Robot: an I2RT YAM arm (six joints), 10 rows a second.
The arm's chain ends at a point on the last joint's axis. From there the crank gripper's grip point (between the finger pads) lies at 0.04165 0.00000 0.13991 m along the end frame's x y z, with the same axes.
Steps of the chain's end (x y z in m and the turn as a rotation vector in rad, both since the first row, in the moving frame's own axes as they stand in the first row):
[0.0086, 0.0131, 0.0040, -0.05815, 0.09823, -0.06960]
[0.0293, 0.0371, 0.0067, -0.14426, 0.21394, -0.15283]
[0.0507, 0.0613, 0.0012, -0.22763, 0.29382, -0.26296]
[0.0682, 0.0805, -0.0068, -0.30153, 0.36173, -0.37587]
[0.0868, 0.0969, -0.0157, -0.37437, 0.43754, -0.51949]
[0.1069, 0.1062, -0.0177, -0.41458, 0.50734, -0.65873]
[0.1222, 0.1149, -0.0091, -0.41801, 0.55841, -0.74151]
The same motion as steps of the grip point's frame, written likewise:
[0.0223, 0.0177, -0.0009, -0.05815, 0.09823, -0.06960]
[0.0589, 0.0478, -0.0062, -0.14426, 0.21394, -0.15283]
[0.0913, 0.0748, -0.0189, -0.22763, 0.29382, -0.26296]
[0.1180, 0.0940, -0.0337, -0.30153, 0.36173, -0.37587]
[0.1459, 0.1063, -0.0504, -0.37437, 0.43754, -0.51949]
[0.1725, 0.1067, -0.0586, -0.41458, 0.50734, -0.65873]
[0.1909, 0.1070, -0.0538, -0.41801, 0.55841, -0.74151]

